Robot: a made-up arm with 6 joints. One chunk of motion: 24 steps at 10 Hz.
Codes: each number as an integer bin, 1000 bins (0 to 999) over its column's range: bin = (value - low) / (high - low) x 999, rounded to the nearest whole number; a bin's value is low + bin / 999 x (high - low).
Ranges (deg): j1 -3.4..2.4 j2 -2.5..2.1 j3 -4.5..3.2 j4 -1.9..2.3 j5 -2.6..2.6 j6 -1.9..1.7
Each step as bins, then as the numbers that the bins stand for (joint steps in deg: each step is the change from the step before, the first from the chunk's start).
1 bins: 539 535 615 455 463 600
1 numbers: -0.271 -0.037 0.240 0.013 -0.190 0.262
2 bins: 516 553 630 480 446 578
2 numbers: -0.404 0.046 0.356 0.118 -0.278 0.183
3 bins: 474 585 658 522 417 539
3 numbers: -0.648 0.194 0.572 0.295 -0.429 0.042
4 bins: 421 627 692 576 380 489
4 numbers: -0.956 0.387 0.834 0.522 -0.622 -0.138
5 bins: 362 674 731 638 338 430
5 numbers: -1.298 0.604 1.134 0.782 -0.841 -0.350
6 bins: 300 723 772 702 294 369
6 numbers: -1.658 0.829 1.450 1.051 -1.070 -0.570
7 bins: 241 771 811 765 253 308
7 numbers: -2.001 1.050 1.751 1.316 -1.283 -0.790
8 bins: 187 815 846 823 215 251
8 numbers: -2.314 1.253 2.021 1.560 -1.481 -0.995
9 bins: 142 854 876 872 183 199
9 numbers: -2.576 1.432 2.252 1.766 -1.647 -1.183
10 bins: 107 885 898 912 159 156
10 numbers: -2.779 1.575 2.422 1.934 -1.772 -1.338
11 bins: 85 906 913 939 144 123
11 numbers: -2.907 1.672 2.537 2.048 -1.850 -1.457
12 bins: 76 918 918 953 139 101
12 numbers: -2.959 1.727 2.576 2.107 -1.876 -1.536
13 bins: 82 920 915 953 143 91
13 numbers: -2.924 1.736 2.553 2.107 -1.856 -1.572
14 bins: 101 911 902 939 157 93
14 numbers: -2.814 1.695 2.452 2.048 -1.783 -1.565
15 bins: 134 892 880 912 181 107
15 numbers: -2.622 1.607 2.283 1.934 -1.658 -1.514
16 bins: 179 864 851 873 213 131
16 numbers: -2.361 1.478 2.059 1.770 -1.491 -1.428
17 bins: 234 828 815 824 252 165
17 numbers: -2.041 1.313 1.782 1.564 -1.288 -1.305
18 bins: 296 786 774 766 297 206
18 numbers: -1.681 1.119 1.466 1.320 -1.054 -1.158
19 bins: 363 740 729 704 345 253
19 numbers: -1.292 0.907 1.119 1.060 -0.804 -0.988
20 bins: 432 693 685 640 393 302
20 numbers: -0.892 0.691 0.780 0.791 -0.554 -0.812
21 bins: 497 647 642 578 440 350
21 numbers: -0.515 0.479 0.448 0.530 -0.310 -0.639
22 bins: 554 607 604 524 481 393
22 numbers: -0.184 0.295 0.155 0.303 -0.096 -0.484
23 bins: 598 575 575 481 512 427
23 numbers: 0.072 0.148 -0.068 0.122 0.065 -0.361
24 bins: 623 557 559 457 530 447
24 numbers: 0.217 0.065 -0.191 0.021 0.159 -0.289
